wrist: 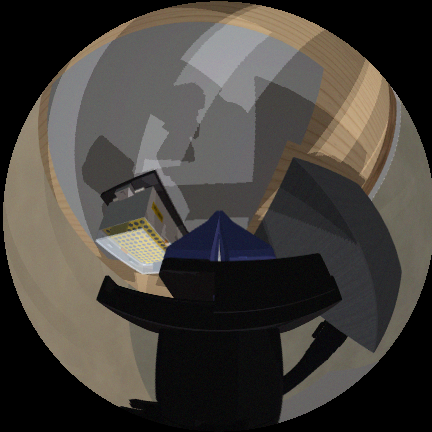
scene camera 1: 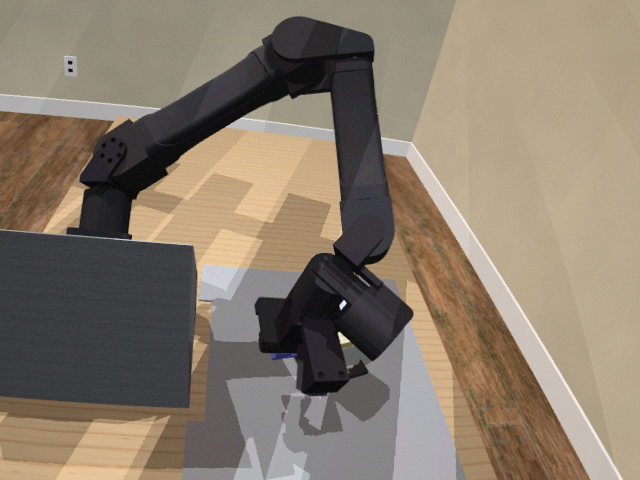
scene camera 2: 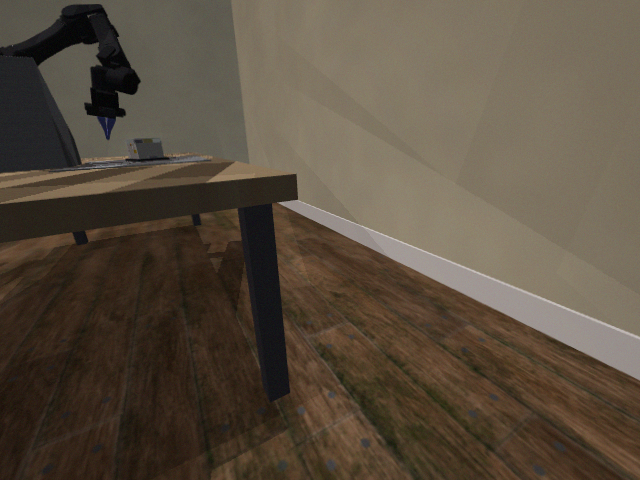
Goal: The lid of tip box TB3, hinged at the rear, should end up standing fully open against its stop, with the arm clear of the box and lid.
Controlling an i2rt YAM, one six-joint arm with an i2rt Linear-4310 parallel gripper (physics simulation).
Labels:
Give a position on a grey mat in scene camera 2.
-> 178, 159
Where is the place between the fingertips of the gripper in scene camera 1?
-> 272, 355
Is the gripper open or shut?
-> Shut.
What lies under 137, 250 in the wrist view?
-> A tip box lid.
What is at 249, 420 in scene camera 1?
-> A grey mat.

